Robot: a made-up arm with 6 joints.
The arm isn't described. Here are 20 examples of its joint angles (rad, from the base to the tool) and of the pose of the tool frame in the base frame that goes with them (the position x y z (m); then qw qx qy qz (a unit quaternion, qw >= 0)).
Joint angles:
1: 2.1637 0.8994 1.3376 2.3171 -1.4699 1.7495
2: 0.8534 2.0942 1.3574 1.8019 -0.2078 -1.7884
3: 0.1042 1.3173 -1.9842 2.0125 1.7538 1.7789
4: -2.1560 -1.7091 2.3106 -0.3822 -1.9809 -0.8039
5: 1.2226 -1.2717 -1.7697 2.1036 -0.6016 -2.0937
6: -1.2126 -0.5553 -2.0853 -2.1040 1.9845 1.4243
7: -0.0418 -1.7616 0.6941 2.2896 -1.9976 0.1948
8: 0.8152 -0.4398 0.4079 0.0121 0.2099 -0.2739
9: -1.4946 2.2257 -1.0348 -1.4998 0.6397 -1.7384
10: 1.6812 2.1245 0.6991 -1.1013 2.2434 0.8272
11: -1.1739 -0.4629 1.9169 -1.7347 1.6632 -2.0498
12: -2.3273 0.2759 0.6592 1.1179 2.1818 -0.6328
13: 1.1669 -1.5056 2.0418 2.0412 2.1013 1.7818
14: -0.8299 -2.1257 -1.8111 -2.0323 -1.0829 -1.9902
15: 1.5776 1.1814 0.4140 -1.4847 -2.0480 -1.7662
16: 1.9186 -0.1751 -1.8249 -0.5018 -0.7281 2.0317
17: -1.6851 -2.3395 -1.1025 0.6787 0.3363 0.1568
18: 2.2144 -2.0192 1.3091 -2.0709 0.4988 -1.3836
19: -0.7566 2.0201 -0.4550 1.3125 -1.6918 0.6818
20: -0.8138 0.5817 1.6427 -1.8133 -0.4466 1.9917
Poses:
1: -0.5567 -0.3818 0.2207 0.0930 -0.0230 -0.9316 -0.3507
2: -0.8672 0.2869 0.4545 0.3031 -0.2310 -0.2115 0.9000
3: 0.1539 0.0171 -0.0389 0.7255 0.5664 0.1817 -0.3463
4: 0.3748 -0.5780 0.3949 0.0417 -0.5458 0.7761 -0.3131
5: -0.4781 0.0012 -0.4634 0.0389 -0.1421 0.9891 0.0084
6: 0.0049 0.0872 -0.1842 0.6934 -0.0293 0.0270 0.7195
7: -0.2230 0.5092 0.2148 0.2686 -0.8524 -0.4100 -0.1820
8: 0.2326 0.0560 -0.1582 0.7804 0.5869 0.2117 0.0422
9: -0.2470 -0.2300 0.0534 0.0522 0.3682 -0.7594 0.5338
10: -0.7567 -0.3403 -0.0142 0.7856 0.0893 0.4305 -0.4354
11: -0.2538 -0.1355 0.2558 0.3611 0.2990 0.1068 -0.8768
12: -0.3080 0.3799 -0.6485 0.0876 0.7924 0.0565 -0.6011
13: 0.1620 -0.1990 -0.1623 0.7627 -0.5476 0.2685 -0.2153
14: -0.0537 -0.4745 0.1288 0.9169 0.3822 0.1145 -0.0014
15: 0.1879 -0.5571 0.1489 0.8233 0.1544 0.5435 -0.0541
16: 0.2242 0.0276 -0.1103 0.8141 -0.5563 0.0900 -0.1403
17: -0.6410 -0.4530 -0.0783 0.1314 -0.1040 0.9857 0.0146
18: 0.1183 -0.2014 0.0196 0.4075 -0.2366 0.8752 -0.1095
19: 0.1331 0.5033 0.1037 0.5984 -0.5270 -0.2410 0.5532
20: -0.2011 0.1863 -0.0442 0.7583 -0.3011 0.5408 -0.2047
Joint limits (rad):
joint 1: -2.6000..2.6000
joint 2: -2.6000..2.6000
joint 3: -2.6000..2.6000
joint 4: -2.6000..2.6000
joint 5: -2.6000..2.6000
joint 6: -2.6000..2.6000
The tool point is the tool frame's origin. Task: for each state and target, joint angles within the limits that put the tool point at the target. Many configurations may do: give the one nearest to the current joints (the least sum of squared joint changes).
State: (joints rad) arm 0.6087 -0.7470 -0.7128 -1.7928 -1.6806 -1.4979
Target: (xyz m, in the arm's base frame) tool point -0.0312 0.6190 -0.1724
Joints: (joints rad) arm 1.2961 -0.9013 -0.3219 -1.2975 -1.8287 -1.5284
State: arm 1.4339 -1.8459 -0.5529 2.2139 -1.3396 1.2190
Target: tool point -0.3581 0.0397 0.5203
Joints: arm 1.3485 -1.9039 0.0458 2.3408 -1.3309 1.4307
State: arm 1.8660 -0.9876 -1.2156 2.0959 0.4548 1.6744
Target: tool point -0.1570 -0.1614 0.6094
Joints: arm 2.2586 -0.8615 -0.5815 1.9222 0.5717 1.3708
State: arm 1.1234 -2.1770 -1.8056 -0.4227 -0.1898 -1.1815
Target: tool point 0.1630 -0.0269 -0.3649
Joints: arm 0.6624 -1.5625 -1.9948 -0.5424 -0.4850 -1.2211
